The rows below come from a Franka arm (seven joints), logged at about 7 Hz.
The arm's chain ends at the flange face. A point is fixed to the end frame.
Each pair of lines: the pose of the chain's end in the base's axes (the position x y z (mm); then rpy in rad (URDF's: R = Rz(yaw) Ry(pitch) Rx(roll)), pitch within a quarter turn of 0, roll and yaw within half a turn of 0), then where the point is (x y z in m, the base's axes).
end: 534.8 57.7 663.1 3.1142 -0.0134 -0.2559
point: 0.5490 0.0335 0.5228
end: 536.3 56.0 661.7 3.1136 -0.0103 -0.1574
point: 0.5524 0.0333 0.5214
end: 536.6 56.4 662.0 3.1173 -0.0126 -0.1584
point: 0.5531 0.0341 0.5217
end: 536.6 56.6 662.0 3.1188 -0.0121 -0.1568
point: 0.5531 0.0346 0.5216
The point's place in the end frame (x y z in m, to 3 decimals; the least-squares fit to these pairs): 0.018 0.016 0.141
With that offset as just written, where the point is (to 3 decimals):
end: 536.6 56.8 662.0 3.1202 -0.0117 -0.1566
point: 0.553 0.035 0.522
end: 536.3 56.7 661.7 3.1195 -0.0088 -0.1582
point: 0.552 0.035 0.521
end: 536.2 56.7 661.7 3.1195 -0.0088 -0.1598
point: 0.552 0.035 0.521
